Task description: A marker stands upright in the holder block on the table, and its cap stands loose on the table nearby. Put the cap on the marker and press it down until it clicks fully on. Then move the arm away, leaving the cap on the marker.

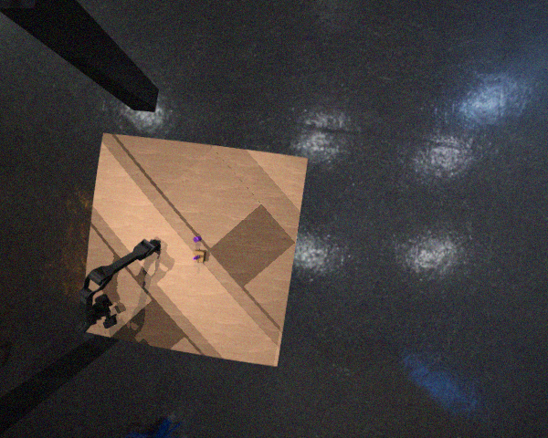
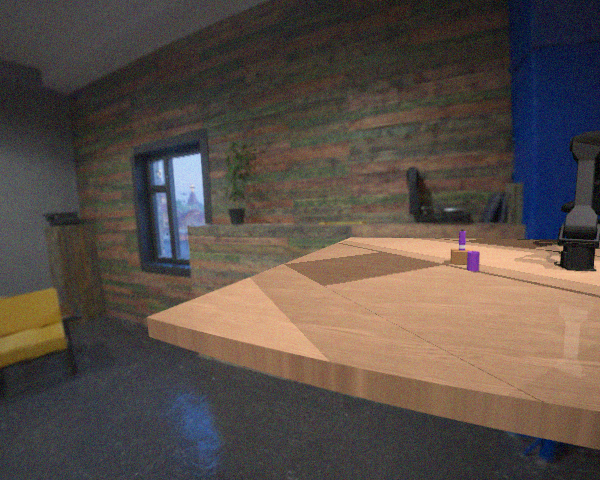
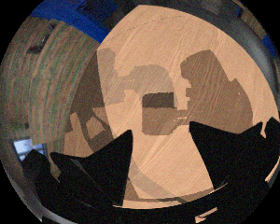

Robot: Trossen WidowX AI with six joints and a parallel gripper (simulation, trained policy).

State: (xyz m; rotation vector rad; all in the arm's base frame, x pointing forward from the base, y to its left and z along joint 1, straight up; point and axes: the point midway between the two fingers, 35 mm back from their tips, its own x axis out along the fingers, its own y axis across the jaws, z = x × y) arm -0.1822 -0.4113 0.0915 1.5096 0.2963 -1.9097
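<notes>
Right now my gripper tip is 46 cm short of the purple cap, 50 cm to the right of it and 3 cm above it. The rest, counted from my gripper tip: purple marker (48 cm ahead, 40 cm to the left, 2 cm above); tan holder block (48 cm ahead, 40 cm to the left, 4 cm below).
</notes>
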